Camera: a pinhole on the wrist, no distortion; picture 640 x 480 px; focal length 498.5 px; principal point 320.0 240.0 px. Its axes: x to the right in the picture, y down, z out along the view. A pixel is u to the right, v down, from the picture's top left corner.
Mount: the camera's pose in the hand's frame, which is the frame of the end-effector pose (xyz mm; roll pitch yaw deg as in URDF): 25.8 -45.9 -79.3 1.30 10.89 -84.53
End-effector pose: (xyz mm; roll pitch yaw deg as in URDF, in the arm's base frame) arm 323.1 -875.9 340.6 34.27 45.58 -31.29
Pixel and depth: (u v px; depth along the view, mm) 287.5 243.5 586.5
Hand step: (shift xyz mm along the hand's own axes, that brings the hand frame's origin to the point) 23.6 -119.7 503.8
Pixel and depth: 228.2 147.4 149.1
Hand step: -5.0 -49.9 71.6
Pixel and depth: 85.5 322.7 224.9
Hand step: 52.0 18.1 162.3
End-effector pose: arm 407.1 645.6 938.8 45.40 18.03 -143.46
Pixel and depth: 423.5 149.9 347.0
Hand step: -31.5 -188.0 246.4
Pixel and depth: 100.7 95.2 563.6
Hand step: -163.0 74.4 517.2
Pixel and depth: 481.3 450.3 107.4
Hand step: 73.7 -96.2 20.6
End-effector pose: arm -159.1 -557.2 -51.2 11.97 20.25 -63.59
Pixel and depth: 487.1 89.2 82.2
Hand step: 3.2 -90.7 -4.4
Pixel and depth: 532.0 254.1 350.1
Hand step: 48.0 -257.1 236.5
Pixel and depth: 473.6 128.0 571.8
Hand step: -88.2 -338.6 445.9
